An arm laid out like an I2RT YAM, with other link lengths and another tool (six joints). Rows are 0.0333 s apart.
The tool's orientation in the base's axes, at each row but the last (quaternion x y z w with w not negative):
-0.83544, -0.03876, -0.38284, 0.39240
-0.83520, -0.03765, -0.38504, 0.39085
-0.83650, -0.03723, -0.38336, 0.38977
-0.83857, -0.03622, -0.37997, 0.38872
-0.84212, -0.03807, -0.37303, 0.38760
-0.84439, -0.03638, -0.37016, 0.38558
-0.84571, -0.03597, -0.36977, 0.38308
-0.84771, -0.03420, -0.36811, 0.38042
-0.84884, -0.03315, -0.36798, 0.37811
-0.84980, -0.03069, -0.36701, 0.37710
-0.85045, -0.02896, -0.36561, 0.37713
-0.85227, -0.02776, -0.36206, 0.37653
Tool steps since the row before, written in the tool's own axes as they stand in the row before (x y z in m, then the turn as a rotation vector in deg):
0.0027, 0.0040, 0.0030, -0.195, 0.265, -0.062
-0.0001, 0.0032, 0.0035, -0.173, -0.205, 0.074
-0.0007, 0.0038, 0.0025, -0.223, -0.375, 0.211
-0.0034, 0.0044, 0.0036, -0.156, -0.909, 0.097
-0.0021, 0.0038, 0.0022, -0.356, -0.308, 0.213
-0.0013, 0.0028, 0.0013, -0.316, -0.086, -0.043
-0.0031, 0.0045, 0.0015, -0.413, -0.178, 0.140
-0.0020, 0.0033, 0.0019, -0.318, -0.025, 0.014
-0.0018, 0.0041, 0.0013, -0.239, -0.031, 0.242
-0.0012, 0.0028, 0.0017, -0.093, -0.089, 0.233
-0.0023, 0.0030, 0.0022, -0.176, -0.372, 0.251
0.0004, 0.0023, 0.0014, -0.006, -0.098, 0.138
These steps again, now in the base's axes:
0.0052, -0.0013, -0.0019, -0.078, -0.179, -0.272
0.0032, 0.0002, -0.0035, -0.150, 0.233, -0.018
0.0024, -0.0008, -0.0038, -0.163, 0.456, -0.001
0.0014, 0.0002, -0.0065, -0.375, 0.734, 0.424
0.0012, -0.0007, -0.0047, -0.237, 0.440, -0.132
0.0008, -0.0008, -0.0032, -0.284, 0.102, -0.134
0.0002, -0.0015, -0.0055, -0.277, 0.312, -0.220
0.0008, -0.0006, -0.0042, -0.231, 0.098, -0.197
0.0008, -0.0017, -0.0043, -0.039, 0.236, -0.243
0.0011, -0.0006, -0.0033, 0.043, 0.239, -0.109
0.0006, -0.0002, -0.0043, -0.099, 0.472, 0.005
0.0019, -0.0008, -0.0018, 0.047, 0.163, -0.006

